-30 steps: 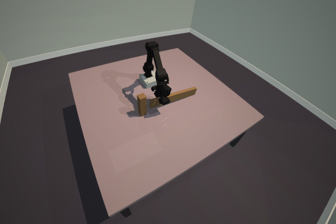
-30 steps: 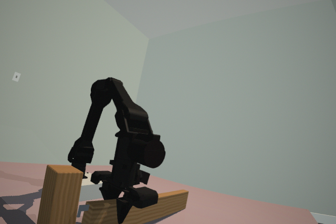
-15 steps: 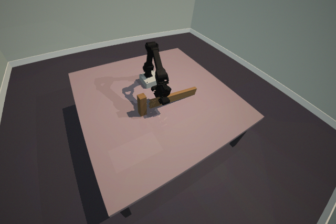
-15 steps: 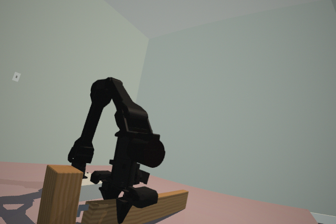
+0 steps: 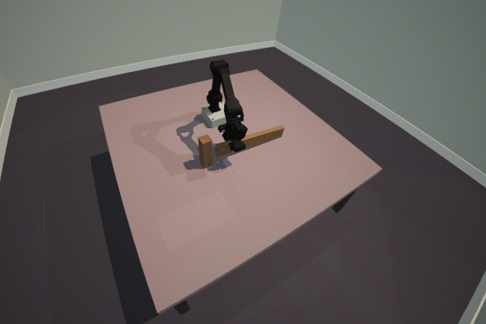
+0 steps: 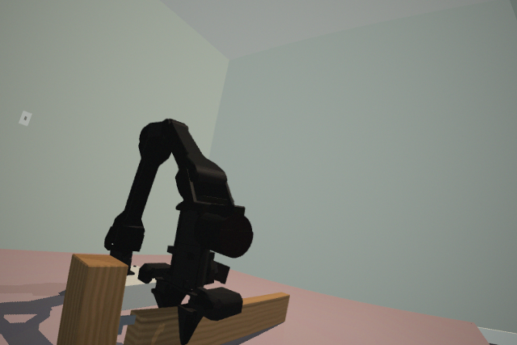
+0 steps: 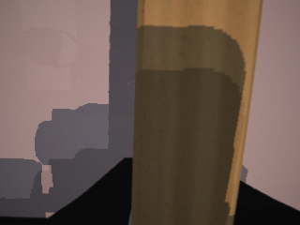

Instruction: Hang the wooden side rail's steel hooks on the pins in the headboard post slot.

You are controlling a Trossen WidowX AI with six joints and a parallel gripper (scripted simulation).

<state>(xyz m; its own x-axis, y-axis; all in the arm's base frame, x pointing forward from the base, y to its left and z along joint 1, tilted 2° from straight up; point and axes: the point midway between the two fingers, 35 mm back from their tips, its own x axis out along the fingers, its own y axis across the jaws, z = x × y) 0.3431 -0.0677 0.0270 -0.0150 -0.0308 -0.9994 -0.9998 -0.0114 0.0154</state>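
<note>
My gripper tip is 14 cm to the left of the wooden headboard post and 4 cm below it.
</note>
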